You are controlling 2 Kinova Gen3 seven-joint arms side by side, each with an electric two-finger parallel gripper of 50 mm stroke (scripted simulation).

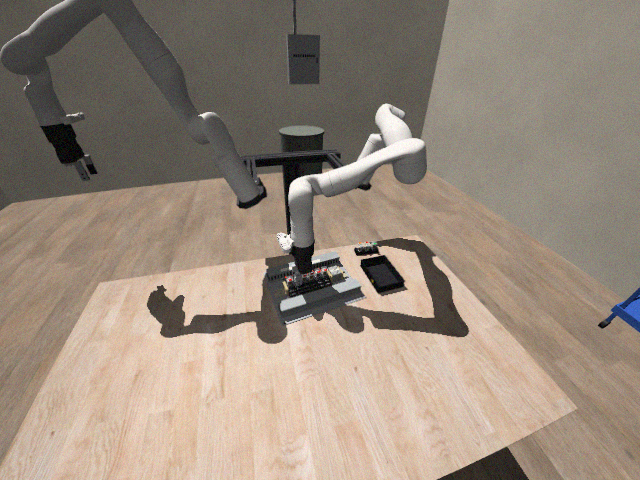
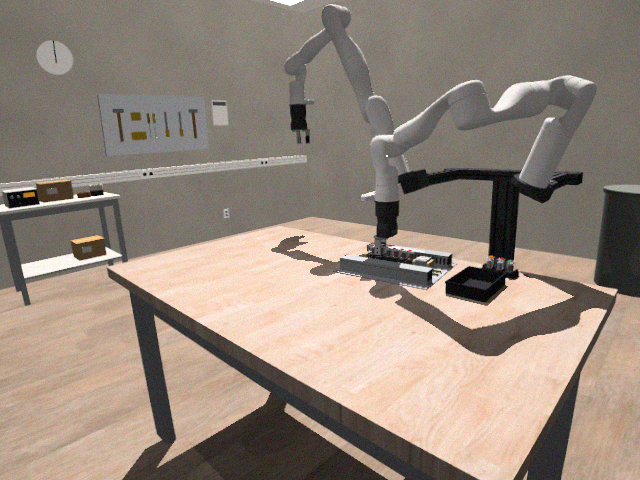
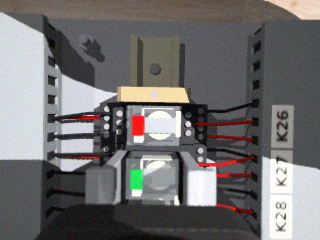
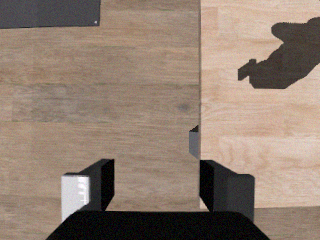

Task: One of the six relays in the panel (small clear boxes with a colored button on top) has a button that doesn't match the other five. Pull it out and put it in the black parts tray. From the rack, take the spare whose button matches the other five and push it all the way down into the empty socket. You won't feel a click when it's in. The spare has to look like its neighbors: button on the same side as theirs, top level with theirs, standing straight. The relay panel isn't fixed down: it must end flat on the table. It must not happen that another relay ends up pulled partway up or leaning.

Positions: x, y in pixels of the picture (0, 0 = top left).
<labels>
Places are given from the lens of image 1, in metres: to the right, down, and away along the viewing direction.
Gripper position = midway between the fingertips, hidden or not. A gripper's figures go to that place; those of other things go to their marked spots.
my right gripper (image 1: 90, 177): -0.79, -0.22, 0.78
relay panel (image 1: 313, 298): -0.02, 0.20, 0.84
black parts tray (image 1: 383, 271): 0.26, 0.13, 1.02
The marked spots on the relay panel and the black parts tray are 0.34 m apart.
</labels>
